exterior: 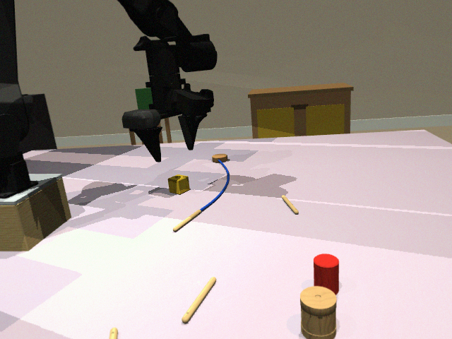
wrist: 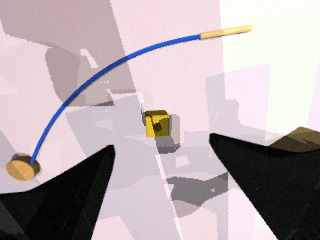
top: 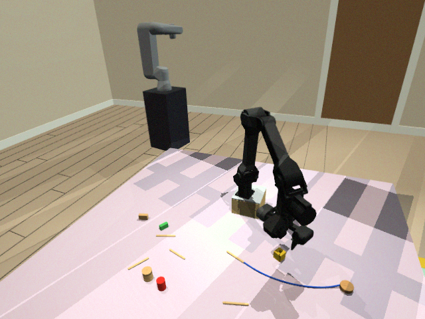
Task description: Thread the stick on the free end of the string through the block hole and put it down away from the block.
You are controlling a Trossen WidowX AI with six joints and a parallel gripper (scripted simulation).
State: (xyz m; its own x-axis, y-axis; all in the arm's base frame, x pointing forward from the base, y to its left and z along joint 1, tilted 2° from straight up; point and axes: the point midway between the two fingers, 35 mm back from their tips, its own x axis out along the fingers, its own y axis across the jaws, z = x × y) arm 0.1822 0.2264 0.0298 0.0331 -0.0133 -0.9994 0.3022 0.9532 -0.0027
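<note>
The yellow block lies 6 cm below my gripper tip. Round my gripper tip: red cylinder (30 cm ahead, 27 cm to the right, 6 cm below); then round wooden button (1 cm ahead, 22 cm to the left, 7 cm below); then thin wooden stick (8 cm ahead, 12 cm to the right, 7 cm below).
</note>
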